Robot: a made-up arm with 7 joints.
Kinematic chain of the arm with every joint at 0, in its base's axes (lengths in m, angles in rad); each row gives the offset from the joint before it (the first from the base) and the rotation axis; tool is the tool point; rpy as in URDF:
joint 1: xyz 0 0 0 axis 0.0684 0.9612 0.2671
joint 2: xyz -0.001 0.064 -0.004 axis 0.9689 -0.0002 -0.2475
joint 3: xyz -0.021 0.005 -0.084 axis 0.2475 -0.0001 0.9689
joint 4: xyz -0.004 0 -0.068 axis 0.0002 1 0
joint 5: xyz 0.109 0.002 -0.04 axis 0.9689 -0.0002 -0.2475
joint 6: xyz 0.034 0 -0.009 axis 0.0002 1 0
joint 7: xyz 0.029 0 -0.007 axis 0.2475 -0.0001 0.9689
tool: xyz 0 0 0 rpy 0 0.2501 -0.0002
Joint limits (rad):
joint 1: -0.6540..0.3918
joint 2: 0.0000..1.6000
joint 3: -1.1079..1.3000
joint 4: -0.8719..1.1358
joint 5: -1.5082..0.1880
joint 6: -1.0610..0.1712
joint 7: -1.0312..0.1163
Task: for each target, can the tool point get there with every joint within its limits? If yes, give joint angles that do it. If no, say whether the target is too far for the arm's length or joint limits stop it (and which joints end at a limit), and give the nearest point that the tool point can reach.
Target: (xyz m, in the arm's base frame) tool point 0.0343 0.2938 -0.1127
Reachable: yes | joints 0.2004 0.4142 1.0424 0.0041 -1.0234 -0.0415 -0.4302
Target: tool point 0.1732 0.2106 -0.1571
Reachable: yes | joints -0.3201 1.2260 -0.6218 0.3720 -0.0182 -0.7997 -0.8627
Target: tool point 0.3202 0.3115 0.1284
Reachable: no: too far | nearest point 0.2062 0.2697 0.0799 | short by 0.131 m
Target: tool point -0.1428 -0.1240 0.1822
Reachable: no: joint limits stop it (at a limit: joint 1, joint 2, joint 3, joint 4) | nearest point -0.0120 0.0813 0.1280 | short by 0.249 m
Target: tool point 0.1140 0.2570 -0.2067
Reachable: yes | joints -0.1286 0.5090 0.4725 0.6864 -0.4325 -0.6949 -0.5536
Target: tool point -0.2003 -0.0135 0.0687
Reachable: no: joint limits stop it (at a limit: joint 1, joint 2, joint 3, joint 4, joint 6) | nearest point -0.0210 0.0899 0.1167 | short by 0.212 m
